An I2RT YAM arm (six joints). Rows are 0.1 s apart.
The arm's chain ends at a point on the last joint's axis. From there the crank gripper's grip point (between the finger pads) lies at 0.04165 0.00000 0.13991 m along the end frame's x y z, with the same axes.
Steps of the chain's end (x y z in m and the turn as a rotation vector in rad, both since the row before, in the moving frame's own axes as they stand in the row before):
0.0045, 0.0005, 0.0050, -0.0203, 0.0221, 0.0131
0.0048, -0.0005, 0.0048, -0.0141, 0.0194, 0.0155
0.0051, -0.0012, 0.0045, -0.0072, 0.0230, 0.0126
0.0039, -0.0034, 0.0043, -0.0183, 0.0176, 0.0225
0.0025, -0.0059, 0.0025, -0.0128, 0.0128, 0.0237
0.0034, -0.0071, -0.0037, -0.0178, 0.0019, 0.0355
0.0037, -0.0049, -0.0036, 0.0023, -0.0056, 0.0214
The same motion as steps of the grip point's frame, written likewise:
0.0076, 0.0039, 0.0040, -0.0203, 0.0221, 0.0131
0.0075, 0.0021, 0.0039, -0.0141, 0.0194, 0.0155
0.0083, 0.0003, 0.0035, -0.0072, 0.0230, 0.0126
0.0063, 0.0001, 0.0035, -0.0183, 0.0176, 0.0225
0.0043, -0.0031, 0.0019, -0.0128, 0.0128, 0.0237
0.0036, -0.0031, -0.0038, -0.0178, 0.0019, 0.0355
0.0029, -0.0043, -0.0034, 0.0023, -0.0056, 0.0214

